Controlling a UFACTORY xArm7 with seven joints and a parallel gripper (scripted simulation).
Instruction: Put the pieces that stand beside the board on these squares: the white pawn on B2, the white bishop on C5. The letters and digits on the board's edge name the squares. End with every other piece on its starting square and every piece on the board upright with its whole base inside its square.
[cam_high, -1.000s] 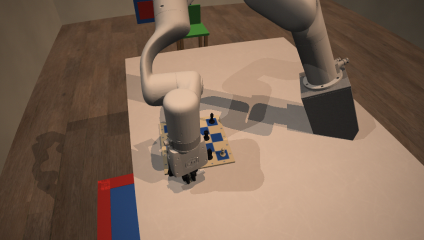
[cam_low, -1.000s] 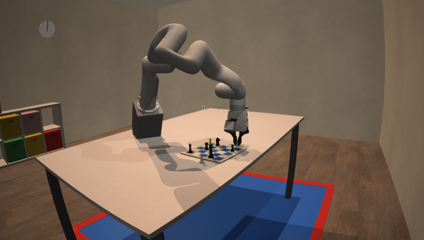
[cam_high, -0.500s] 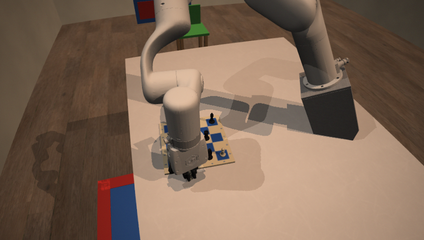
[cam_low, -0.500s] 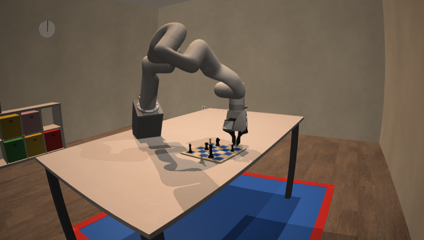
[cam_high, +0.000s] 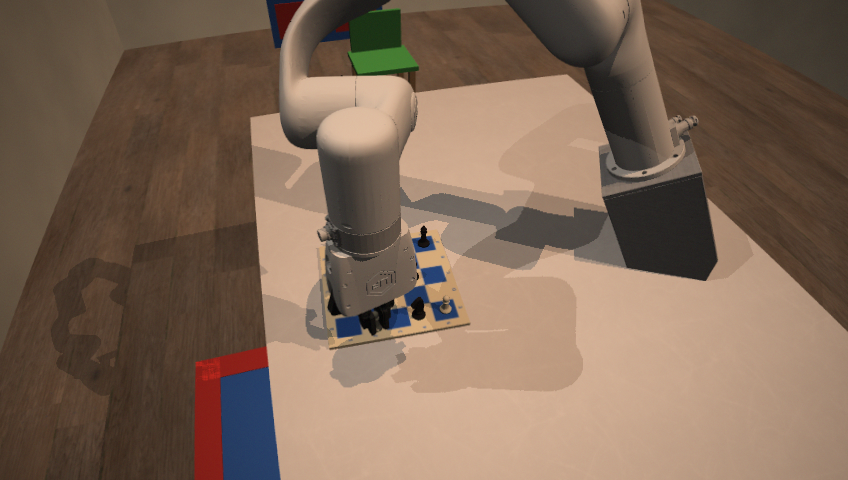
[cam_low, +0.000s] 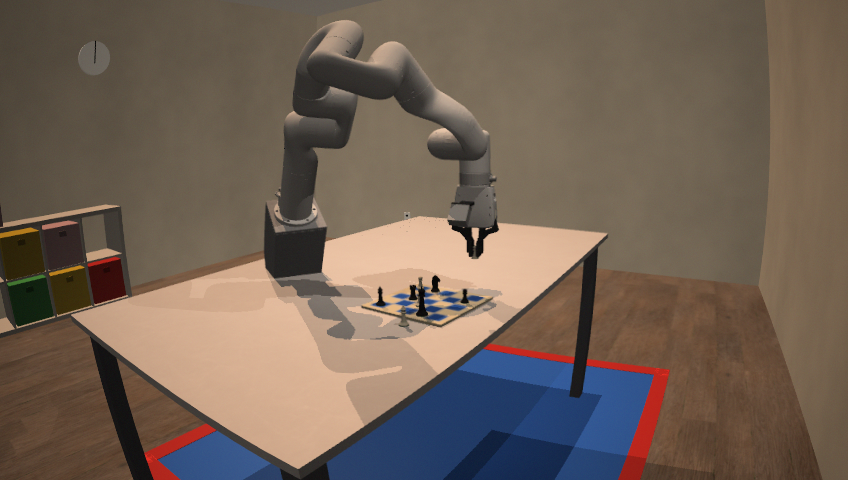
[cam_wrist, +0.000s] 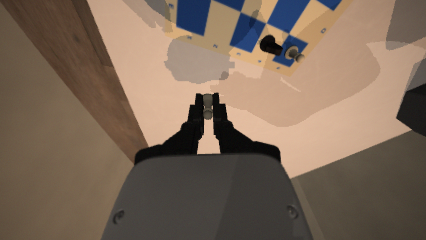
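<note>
My hand is 220 mm to the left of the tall black piece and 70 mm above it. From my hand the other things lie so: white bishop: 10 mm behind, 280 mm to the right, 90 mm below; then black pawn: 30 mm ahead, 100 mm to the right, 90 mm below; then chessboard: 40 mm behind, 140 mm to the right, 110 mm below.
</note>
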